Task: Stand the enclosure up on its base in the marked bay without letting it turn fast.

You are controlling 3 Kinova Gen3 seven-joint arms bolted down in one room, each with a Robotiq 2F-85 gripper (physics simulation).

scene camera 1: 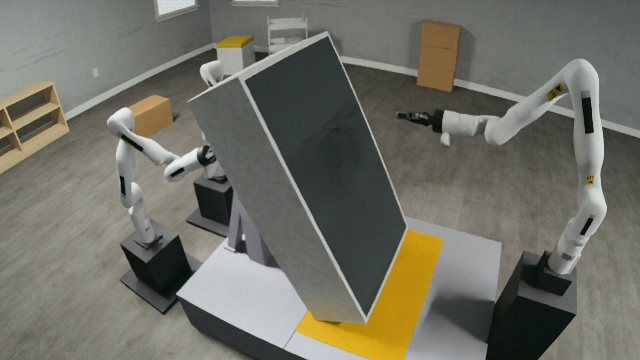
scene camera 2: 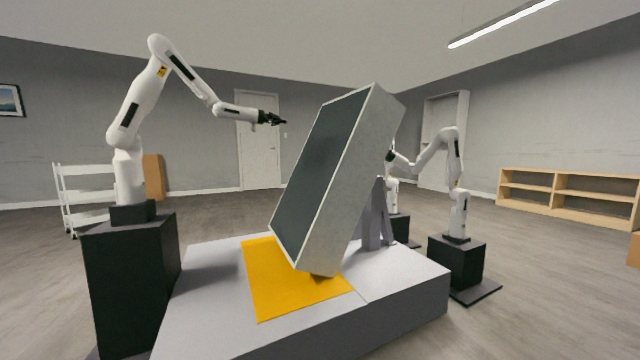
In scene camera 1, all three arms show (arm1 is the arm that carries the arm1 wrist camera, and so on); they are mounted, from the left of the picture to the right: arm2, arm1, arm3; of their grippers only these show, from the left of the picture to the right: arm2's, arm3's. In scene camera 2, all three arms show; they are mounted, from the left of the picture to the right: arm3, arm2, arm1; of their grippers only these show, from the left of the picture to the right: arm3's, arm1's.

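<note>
The enclosure (scene camera 1: 330,145) (scene camera 2: 345,185), a tall grey box with a dark front, is tilted, leaning back toward arm1 and arm2. Its lower back edge is at the yellow marked bay (scene camera 1: 420,280) (scene camera 2: 280,295); its lower front edge looks raised. The arm2 gripper (scene camera 1: 210,155) is at the back of the enclosure in scene camera 1. The arm1 gripper (scene camera 2: 390,156) is behind it in scene camera 2. Their fingertips are hidden, so finger state and contact are unclear. The arm3 gripper (scene camera 1: 406,116) (scene camera 2: 279,119) is in the air, apart from the dark front; its fingers are too small to judge.
Grey support legs (scene camera 1: 255,242) (scene camera 2: 371,220) stand on the platform (scene camera 1: 235,290) (scene camera 2: 400,275) behind the enclosure; contact with it is unclear. The arm3 pedestal (scene camera 1: 535,310) (scene camera 2: 130,280) is beside the platform. The arm2 pedestal (scene camera 1: 157,260) and arm1 pedestal (scene camera 2: 457,262) stand beyond its other side.
</note>
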